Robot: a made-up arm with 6 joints. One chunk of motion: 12 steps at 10 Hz.
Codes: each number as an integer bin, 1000 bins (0 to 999) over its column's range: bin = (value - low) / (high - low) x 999, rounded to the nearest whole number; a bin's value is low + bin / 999 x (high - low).
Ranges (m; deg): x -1.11..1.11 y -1.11..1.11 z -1.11..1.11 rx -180..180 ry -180..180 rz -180..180
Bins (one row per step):
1: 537 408 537 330 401 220
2: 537 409 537 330 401 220
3: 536 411 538 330 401 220
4: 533 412 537 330 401 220
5: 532 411 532 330 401 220
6: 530 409 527 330 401 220
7: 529 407 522 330 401 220
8: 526 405 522 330 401 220
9: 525 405 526 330 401 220
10: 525 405 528 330 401 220
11: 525 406 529 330 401 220
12: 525 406 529 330 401 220
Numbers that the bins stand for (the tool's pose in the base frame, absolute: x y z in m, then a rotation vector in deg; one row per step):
1: 0.0833 -0.2033 0.0833 -61.08 -35.50 -100.72
2: 0.0833 -0.2011 0.0833 -61.08 -35.50 -100.72
3: 0.0811 -0.1967 0.0856 -61.08 -35.50 -100.72
4: 0.0744 -0.1944 0.0833 -61.08 -35.50 -100.72
5: 0.0722 -0.1967 0.0722 -61.08 -35.50 -100.72
6: 0.0678 -0.2011 0.0611 -61.08 -35.50 -100.72
7: 0.0656 -0.2056 0.0500 -61.08 -35.50 -100.72
8: 0.0589 -0.2100 0.0500 -61.08 -35.50 -100.72
9: 0.0567 -0.2100 0.0589 -61.08 -35.50 -100.72
10: 0.0567 -0.2100 0.0633 -61.08 -35.50 -100.72
11: 0.0567 -0.2078 0.0656 -61.08 -35.50 -100.72
12: 0.0567 -0.2078 0.0656 -61.08 -35.50 -100.72

